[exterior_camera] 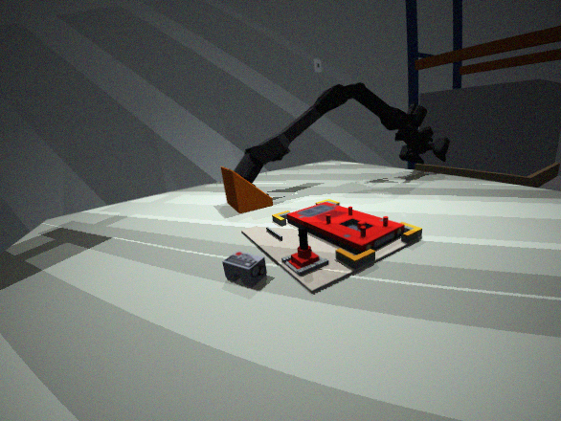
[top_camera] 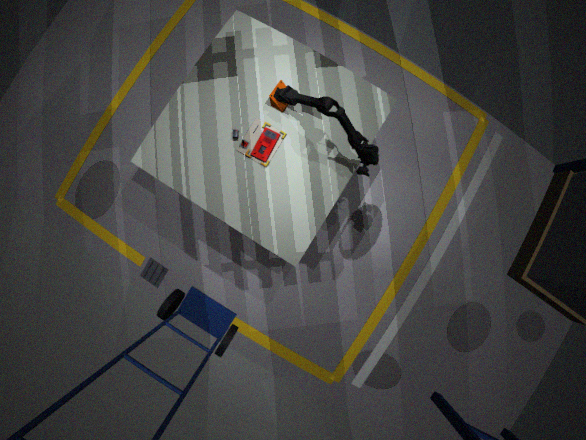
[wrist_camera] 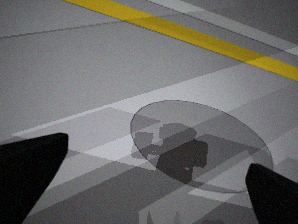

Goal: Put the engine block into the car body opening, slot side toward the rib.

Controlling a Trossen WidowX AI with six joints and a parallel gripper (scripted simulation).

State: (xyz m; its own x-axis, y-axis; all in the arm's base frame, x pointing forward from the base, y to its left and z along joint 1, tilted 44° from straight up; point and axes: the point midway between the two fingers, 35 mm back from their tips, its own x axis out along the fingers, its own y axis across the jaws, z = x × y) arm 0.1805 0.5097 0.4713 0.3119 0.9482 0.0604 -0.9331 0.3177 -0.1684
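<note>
The grey engine block lies 14 cm ahead of my gripper tip, 89 cm to the right of it and 1 cm below it. From my gripper tip the other things lie so: stand 17 cm ahead, 81 cm to the right, 1 cm above; pale base plate 12 cm ahead, 70 cm to the right, 1 cm below.
</note>
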